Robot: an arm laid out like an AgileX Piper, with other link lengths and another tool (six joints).
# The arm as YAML. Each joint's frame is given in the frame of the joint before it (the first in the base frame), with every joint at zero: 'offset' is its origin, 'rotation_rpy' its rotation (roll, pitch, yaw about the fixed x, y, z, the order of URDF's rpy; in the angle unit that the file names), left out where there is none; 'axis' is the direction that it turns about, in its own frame. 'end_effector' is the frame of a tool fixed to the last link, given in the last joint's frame.
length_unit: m
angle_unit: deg
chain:
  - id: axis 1
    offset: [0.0, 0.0, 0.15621]
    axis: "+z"
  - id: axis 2
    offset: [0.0, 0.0, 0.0]
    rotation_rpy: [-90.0, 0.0, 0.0]
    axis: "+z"
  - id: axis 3
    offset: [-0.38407, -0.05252, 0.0]
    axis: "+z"
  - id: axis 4
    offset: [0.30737, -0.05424, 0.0]
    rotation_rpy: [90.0, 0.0, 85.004]
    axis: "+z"
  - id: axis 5
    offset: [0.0, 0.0, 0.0]
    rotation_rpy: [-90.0, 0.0, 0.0]
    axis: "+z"
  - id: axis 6
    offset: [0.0, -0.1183, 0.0]
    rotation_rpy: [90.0, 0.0, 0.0]
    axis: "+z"
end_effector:
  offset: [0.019, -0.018, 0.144]
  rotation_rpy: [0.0, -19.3, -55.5]
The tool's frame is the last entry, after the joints.
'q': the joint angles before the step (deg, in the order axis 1, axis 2, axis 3, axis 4, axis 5, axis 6). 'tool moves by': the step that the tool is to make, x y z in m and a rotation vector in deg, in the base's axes. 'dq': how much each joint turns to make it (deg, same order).
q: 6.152 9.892 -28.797 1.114 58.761 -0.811
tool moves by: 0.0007 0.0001 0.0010 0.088 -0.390 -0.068
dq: -0.081 -0.115 0.046 0.047 -0.328 0.000
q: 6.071 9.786 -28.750 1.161 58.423 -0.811
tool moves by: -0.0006 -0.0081 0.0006 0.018 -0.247 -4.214
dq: -4.207 -0.184 -0.004 -0.005 -0.060 0.006
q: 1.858 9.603 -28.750 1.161 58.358 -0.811
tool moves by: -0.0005 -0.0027 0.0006 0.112 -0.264 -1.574
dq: -1.575 -0.200 -0.001 0.072 -0.066 0.049
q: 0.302 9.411 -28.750 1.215 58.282 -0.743
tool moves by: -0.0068 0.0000 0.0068 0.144 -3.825 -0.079
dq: 0.003 -3.767 0.072 -0.003 -0.134 0.148
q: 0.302 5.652 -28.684 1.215 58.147 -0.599
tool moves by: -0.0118 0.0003 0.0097 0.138 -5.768 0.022
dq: -0.008 -5.770 -0.005 0.089 0.005 0.036
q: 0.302 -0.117 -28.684 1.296 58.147 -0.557
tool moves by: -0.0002 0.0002 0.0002 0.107 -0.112 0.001
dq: 0.015 -0.100 -0.004 0.037 -0.010 0.083
